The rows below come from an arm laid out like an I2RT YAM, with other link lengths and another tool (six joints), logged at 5 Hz.
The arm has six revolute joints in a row. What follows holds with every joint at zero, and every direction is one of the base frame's. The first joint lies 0.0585 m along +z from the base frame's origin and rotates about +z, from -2.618 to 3.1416 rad. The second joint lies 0.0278 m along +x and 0.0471 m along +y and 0.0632 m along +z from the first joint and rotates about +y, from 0 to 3.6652 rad. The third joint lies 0.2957 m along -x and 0.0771 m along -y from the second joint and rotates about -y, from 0 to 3.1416 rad. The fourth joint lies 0.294 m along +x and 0.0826 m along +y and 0.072 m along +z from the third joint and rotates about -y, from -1.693 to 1.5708 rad. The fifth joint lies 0.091 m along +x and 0.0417 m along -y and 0.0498 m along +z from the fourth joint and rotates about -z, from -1.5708 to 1.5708 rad. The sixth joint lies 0.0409 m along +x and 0.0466 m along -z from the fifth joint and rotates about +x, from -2.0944 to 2.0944 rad. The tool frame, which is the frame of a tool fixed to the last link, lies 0.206 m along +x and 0.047 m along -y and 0.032 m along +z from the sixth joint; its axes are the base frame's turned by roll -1.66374, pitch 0.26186 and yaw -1.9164 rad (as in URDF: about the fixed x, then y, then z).
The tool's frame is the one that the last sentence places.
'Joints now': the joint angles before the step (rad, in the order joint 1, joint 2, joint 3, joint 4, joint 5, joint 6). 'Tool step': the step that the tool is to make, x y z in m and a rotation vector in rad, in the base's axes. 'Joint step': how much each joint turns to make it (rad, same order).
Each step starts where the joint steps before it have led.
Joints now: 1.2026, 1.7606, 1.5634, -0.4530, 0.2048, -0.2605
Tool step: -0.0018, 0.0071, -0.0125, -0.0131, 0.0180, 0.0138
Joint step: 0.0000, 0.0266, 0.0117, -0.0039, -0.0183, 0.0011
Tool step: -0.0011, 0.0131, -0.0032, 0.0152, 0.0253, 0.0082
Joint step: 0.0015, 0.0366, 0.0380, 0.0004, -0.0233, 0.0190
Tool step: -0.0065, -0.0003, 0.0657, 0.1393, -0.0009, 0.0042
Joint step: 0.0001, -0.0703, 0.0181, 0.0364, -0.0312, 0.0385
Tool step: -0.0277, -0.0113, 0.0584, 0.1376, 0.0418, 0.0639
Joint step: 0.0000, -0.1152, -0.0345, 0.0289, -0.0978, 0.0482
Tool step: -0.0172, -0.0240, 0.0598, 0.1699, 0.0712, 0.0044
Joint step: -0.0014, -0.1177, -0.0443, 0.0588, -0.0512, 0.1168
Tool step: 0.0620, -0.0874, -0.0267, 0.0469, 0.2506, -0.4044
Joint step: -0.0262, -0.0546, -0.0049, -0.1447, 0.2735, 0.3654
